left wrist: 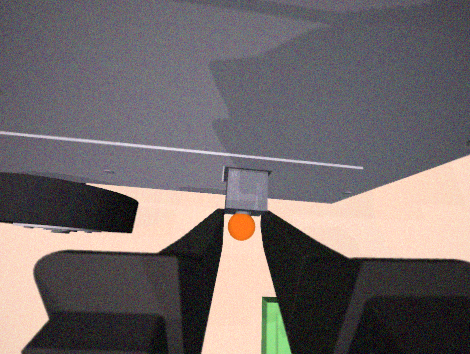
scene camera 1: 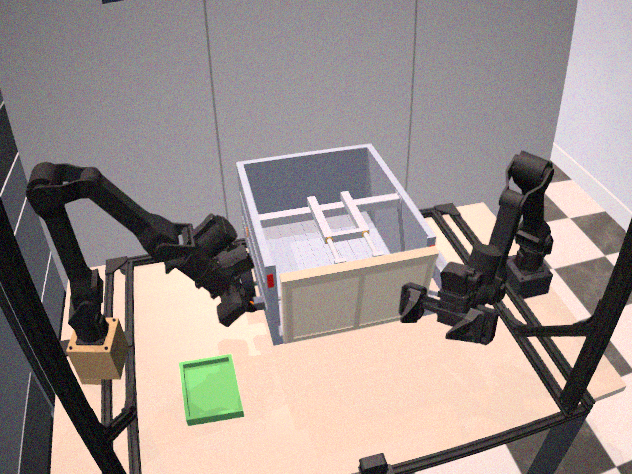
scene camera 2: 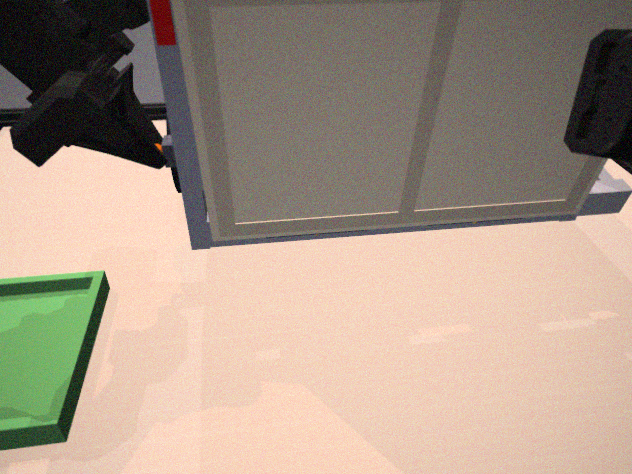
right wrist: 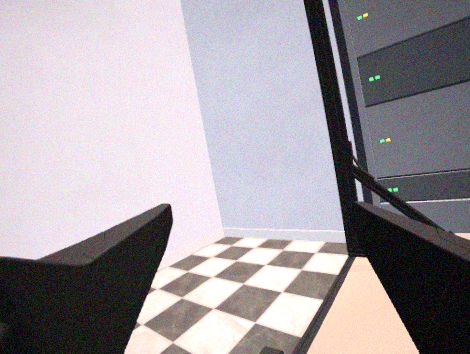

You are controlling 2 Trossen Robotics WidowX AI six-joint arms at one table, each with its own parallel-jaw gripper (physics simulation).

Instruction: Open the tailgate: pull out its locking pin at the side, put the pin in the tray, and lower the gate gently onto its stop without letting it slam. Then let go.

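Frame: origin at the left arm's base, x ahead, y left, z up, level; metres.
Seen in the pictures: left gripper, fingertip midpoint: (left wrist: 242, 216) (scene camera 1: 253, 307) (scene camera 2: 164, 159); right gripper, fingertip midpoint: (scene camera 1: 423, 328) (right wrist: 260, 211); left arm's base, link origin: (scene camera 1: 92, 334); right arm's base, link origin: (scene camera 1: 528, 265).
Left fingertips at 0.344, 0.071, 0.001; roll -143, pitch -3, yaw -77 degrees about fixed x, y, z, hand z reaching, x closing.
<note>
Pixels of each thing's top centre, then the offset from my left fingertips to it, as dx, dy, dz. "spot": a spot on its surface instead.
- grey bracket, surface spot: (left wrist: 247, 190) (scene camera 2: 174, 139) spot: +0.010, +0.003, +0.018
- green tray, top centre: (scene camera 2: 4, 342) (scene camera 1: 209, 385) -0.097, -0.138, -0.088
- pale rack, surface spot: (scene camera 1: 347, 235) spot: +0.191, +0.002, +0.173
- black wheel, top centre: (left wrist: 4, 195) (scene camera 1: 245, 267) -0.025, +0.137, -0.006
The tan tailgate (scene camera 1: 319, 308) (scene camera 2: 316, 117) stands upright, closing the box's near end. The locking pin's orange knob (scene camera 1: 251, 303) (scene camera 2: 159, 147) (left wrist: 241, 227) sits at the grey bracket (scene camera 2: 167, 151) (left wrist: 247, 190) on the box's left side; its shaft is mostly hidden. My left gripper (scene camera 1: 251, 305) (left wrist: 242, 216) is mostly closed around the knob, with a narrow gap beside it on each side, its tips close to the bracket. My right gripper (scene camera 1: 432, 327) (right wrist: 260, 211) is open and empty, near the gate's right side. The green tray (scene camera 1: 211, 390) (scene camera 2: 45, 346) (left wrist: 274, 325) is empty in scene camera 1.
The grey box body (scene camera 1: 252, 224) (left wrist: 125, 95) extends behind the gate, with a pale rack (scene camera 1: 347, 235) inside. A black wheel (left wrist: 65, 205) is beside the bracket. Dark frame rails (scene camera 1: 130, 357) (scene camera 1: 490, 433) run along the table's edges.
</note>
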